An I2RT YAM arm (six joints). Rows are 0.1 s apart.
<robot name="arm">
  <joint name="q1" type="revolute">
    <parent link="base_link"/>
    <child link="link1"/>
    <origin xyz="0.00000 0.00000 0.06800" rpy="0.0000 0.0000 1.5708"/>
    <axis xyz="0 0 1"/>
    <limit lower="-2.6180" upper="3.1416"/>
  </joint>
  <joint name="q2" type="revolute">
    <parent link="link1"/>
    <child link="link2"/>
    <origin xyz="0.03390 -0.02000 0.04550" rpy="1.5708 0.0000 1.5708"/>
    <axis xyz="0 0 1"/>
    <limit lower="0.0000" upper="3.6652"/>
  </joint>
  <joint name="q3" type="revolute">
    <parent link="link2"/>
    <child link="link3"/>
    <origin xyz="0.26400 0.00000 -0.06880" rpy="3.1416 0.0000 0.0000"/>
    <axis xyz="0 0 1"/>
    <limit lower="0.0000" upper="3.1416"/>
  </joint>
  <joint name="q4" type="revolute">
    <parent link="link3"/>
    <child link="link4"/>
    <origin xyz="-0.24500 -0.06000 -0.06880" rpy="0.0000 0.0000 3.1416"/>
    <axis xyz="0 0 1"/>
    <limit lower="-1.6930" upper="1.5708"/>
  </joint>
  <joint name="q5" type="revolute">
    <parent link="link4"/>
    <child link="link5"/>
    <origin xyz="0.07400 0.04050 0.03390" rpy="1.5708 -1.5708 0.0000"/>
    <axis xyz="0 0 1"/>
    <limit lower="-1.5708" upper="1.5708"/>
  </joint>
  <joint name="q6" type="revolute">
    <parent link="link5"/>
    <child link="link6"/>
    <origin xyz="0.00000 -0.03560 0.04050" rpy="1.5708 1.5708 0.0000"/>
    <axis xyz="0 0 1"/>
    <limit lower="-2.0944" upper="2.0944"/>
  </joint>
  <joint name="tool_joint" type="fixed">
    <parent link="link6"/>
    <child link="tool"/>
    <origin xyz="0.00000 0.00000 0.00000" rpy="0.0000 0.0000 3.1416"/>
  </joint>
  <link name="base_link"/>
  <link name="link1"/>
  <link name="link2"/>
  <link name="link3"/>
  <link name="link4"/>
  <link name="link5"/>
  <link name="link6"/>
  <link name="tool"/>
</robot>
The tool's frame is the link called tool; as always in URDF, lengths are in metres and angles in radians.
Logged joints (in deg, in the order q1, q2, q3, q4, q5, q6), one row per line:
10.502 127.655 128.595 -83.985 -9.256 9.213
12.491 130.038 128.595 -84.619 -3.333 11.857
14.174 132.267 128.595 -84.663 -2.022 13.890
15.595 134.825 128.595 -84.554 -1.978 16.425
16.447 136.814 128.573 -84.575 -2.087 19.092
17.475 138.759 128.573 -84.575 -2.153 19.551
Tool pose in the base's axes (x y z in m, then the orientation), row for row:
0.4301 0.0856 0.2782 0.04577 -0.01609 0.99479 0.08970
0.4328 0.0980 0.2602 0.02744 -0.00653 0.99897 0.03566
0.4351 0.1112 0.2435 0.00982 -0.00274 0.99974 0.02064
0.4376 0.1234 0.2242 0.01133 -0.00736 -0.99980 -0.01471
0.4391 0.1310 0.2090 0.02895 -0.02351 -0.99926 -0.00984
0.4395 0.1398 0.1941 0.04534 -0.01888 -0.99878 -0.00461
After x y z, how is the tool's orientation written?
As a quaternion, w x y z.
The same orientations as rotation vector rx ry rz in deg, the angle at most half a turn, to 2 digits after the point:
-2.81 174.02 15.69
-1.16 176.74 6.31
-0.49 178.84 3.69
-1.32 -178.68 -2.63
-4.16 -176.62 -1.74
-3.30 -174.77 -0.81

